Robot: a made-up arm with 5 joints. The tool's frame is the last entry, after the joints. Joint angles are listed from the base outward. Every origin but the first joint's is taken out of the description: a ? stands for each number. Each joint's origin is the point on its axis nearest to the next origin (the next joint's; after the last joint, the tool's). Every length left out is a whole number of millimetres.
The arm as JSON. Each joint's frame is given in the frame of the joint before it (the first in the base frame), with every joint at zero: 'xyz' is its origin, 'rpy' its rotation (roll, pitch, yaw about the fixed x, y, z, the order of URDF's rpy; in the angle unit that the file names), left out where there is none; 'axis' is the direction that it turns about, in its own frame. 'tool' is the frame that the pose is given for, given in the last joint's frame.
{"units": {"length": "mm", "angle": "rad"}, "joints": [
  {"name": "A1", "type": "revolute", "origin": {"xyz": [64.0, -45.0, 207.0]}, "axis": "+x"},
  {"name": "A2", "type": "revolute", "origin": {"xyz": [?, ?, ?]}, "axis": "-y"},
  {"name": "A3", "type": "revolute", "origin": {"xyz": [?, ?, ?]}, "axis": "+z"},
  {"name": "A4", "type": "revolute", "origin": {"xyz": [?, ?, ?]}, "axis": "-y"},
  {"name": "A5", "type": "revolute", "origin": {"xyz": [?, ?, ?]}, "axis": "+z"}
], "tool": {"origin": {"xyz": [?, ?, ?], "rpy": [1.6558, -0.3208, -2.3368]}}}
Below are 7 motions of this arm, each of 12 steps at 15 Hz.
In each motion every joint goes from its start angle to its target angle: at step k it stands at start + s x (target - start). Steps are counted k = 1, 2, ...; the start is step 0. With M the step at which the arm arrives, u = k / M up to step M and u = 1 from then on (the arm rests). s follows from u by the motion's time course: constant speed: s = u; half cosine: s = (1 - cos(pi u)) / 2; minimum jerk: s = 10 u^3 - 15 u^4 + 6 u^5.
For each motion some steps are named. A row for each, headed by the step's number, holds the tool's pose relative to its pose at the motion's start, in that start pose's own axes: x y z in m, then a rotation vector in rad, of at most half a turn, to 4 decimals.
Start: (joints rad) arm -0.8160 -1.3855 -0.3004 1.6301 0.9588
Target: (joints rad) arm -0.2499 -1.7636 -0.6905 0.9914 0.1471
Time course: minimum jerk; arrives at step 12
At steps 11, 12:
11: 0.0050 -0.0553 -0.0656 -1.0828 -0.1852 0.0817
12: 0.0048 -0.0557 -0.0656 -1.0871 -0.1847 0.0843

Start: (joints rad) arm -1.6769 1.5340 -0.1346 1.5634 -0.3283
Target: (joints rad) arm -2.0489 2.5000 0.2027 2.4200 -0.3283
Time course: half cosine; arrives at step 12
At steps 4, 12:
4: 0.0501 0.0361 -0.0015 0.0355 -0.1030 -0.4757
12: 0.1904 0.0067 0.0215 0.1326 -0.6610 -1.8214

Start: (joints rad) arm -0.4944 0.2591 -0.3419 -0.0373 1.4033
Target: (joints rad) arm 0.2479 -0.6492 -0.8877 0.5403 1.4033
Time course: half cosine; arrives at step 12
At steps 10, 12:
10: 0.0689 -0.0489 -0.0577 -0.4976 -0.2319 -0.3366
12: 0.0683 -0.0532 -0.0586 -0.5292 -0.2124 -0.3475

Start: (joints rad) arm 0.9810 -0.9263 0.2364 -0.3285 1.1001
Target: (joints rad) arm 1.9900 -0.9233 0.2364 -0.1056 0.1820
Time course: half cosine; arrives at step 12
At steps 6, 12:
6: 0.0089 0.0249 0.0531 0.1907 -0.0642 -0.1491
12: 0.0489 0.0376 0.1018 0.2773 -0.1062 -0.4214

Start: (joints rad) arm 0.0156 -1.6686 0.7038 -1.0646 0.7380
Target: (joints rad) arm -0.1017 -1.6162 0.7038 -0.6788 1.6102
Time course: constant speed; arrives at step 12
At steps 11, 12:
11: 0.0221 -0.0152 0.0720 0.6014 0.5438 0.0359
12: 0.0246 -0.0194 0.0770 0.6523 0.5921 0.0569

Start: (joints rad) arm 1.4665 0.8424 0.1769 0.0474 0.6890
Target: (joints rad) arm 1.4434 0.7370 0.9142 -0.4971 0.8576
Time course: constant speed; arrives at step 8
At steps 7, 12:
7: -0.0108 0.0086 0.0640 -0.2707 0.9434 0.0171
12: -0.0090 0.0096 0.0739 -0.3057 1.0764 0.0350

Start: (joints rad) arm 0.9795 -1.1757 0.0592 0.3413 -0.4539
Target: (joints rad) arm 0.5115 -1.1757 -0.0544 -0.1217 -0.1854
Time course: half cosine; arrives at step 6
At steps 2, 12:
2: -0.0197 -0.0136 -0.0076 0.0135 -0.0466 0.1439
12: -0.0574 -0.0594 -0.0505 -0.0797 -0.2078 0.5263

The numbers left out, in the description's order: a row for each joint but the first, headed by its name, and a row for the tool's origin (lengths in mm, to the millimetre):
A2: 0.0 25.0 -3.0
A3: -19.0 0.0 32.0
A4: 42.0 50.0 0.0
A5: 6.0 0.0 69.0
tool: 53.0 56.0 0.0

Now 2 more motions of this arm.
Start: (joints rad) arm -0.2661 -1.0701 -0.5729 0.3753 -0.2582
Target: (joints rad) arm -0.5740 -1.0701 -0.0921 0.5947 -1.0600
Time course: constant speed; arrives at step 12
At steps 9, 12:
9: 0.0222 0.0042 -0.0055 -0.0615 -0.4291 -0.1601
12: 0.0322 0.0027 -0.0073 -0.1106 -0.5585 -0.2158

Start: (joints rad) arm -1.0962 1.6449 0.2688 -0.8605 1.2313
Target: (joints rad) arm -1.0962 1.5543 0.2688 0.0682 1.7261
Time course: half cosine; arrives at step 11
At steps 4, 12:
4: -0.0084 -0.0064 0.0257 0.2501 0.0835 0.1148
12: -0.0220 -0.0541 0.0698 0.7742 0.2876 0.5157

